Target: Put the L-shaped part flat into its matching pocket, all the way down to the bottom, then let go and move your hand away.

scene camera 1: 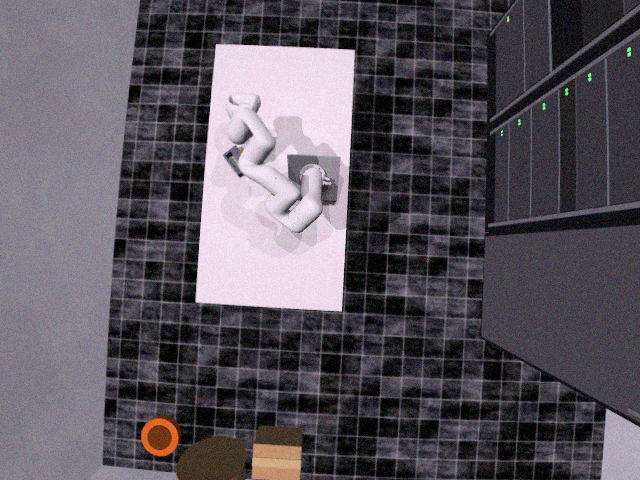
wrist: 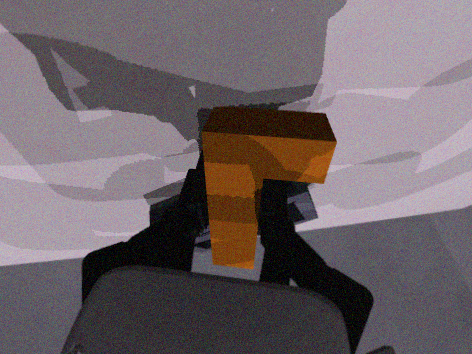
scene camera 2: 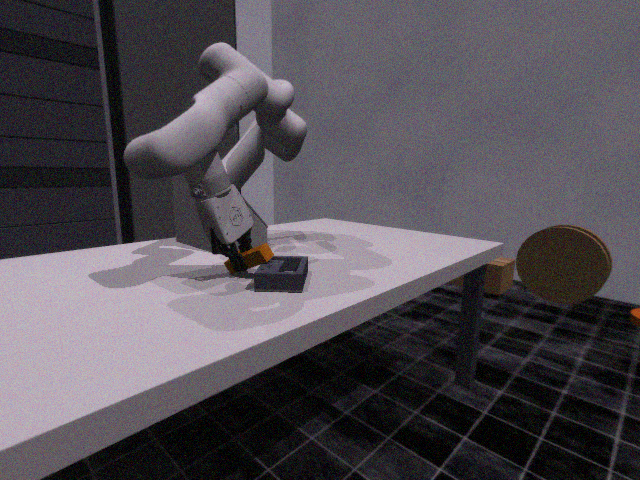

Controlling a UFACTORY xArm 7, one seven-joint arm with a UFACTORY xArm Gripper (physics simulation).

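Observation:
The orange L-shaped part is held tilted in the air, close beside and slightly above the dark pocket block. My gripper is shut on the part's long leg, with one black finger on each side. It leans over at a slant, next to the block. In the wrist view the part's short leg points right, and the part and fingers hide most of the block. In the top scene view the arm hides the gripper and most of the part.
The block sits on the white table, near the table's long edge. The arm's base stands on a grey plate toward the opposite edge. An orange ring-topped object, a round brown object and a tan box are off the table.

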